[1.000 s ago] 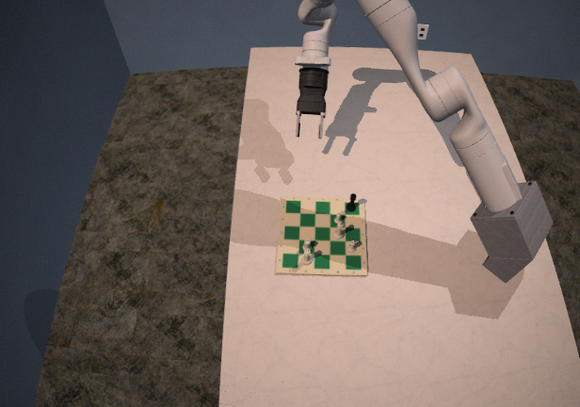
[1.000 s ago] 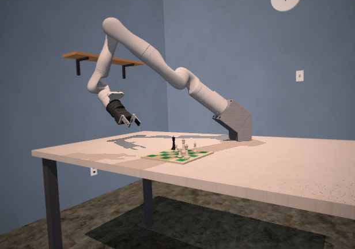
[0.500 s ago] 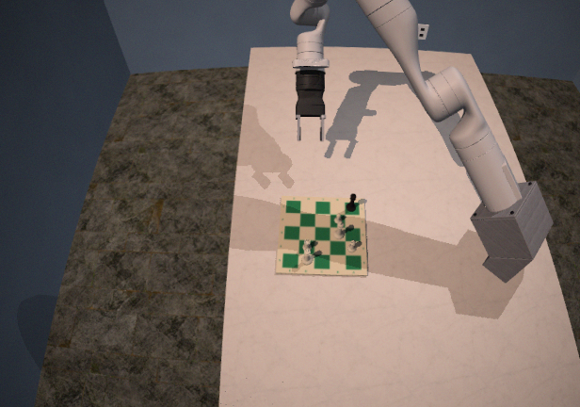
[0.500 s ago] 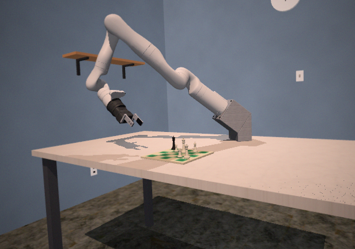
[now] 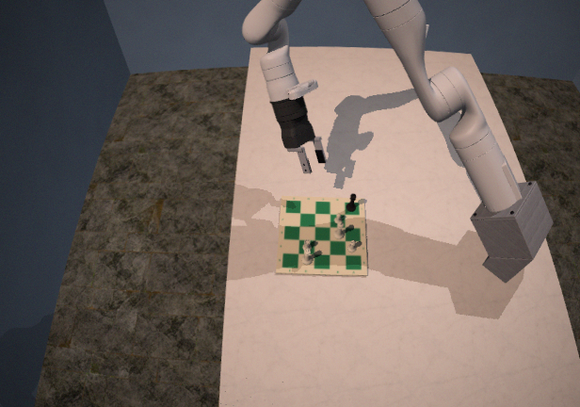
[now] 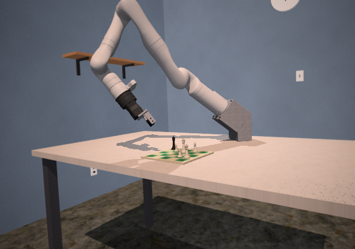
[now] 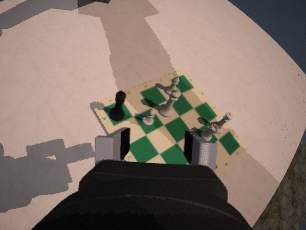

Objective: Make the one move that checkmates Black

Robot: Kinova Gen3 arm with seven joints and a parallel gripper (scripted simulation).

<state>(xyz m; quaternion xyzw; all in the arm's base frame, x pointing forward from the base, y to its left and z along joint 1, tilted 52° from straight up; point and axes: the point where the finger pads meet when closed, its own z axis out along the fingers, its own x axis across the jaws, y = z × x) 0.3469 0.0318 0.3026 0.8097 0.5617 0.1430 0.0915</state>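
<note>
Now: the chessboard 20 mm behind my hand, 120 mm to the left of it and 140 mm below it. Round my hand: black piece 100 mm behind, 50 mm to the left, 110 mm below.
</note>
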